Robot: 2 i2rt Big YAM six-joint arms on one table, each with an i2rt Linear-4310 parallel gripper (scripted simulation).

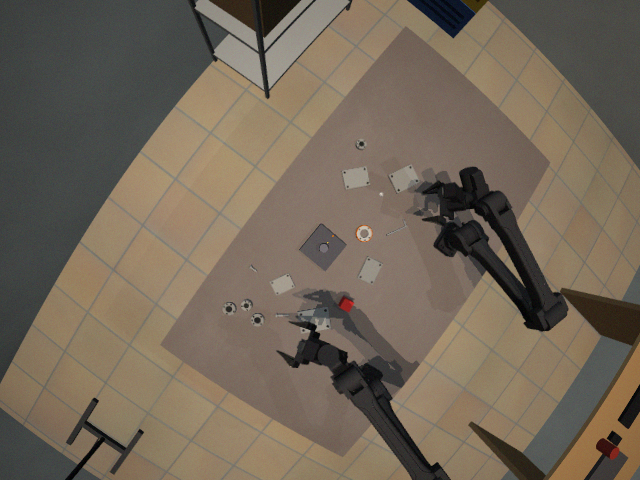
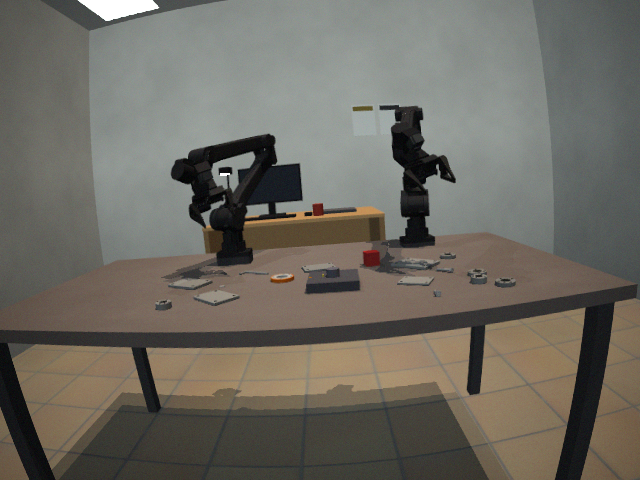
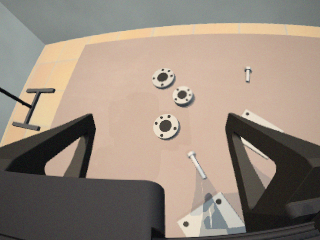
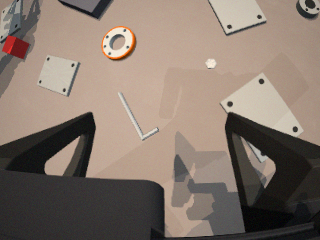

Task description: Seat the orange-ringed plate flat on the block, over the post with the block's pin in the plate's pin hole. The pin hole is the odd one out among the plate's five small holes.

Note:
I see my left gripper, my right gripper and a dark grey block.
My left gripper is seen too in image 3. My right gripper is seen too in image 4.

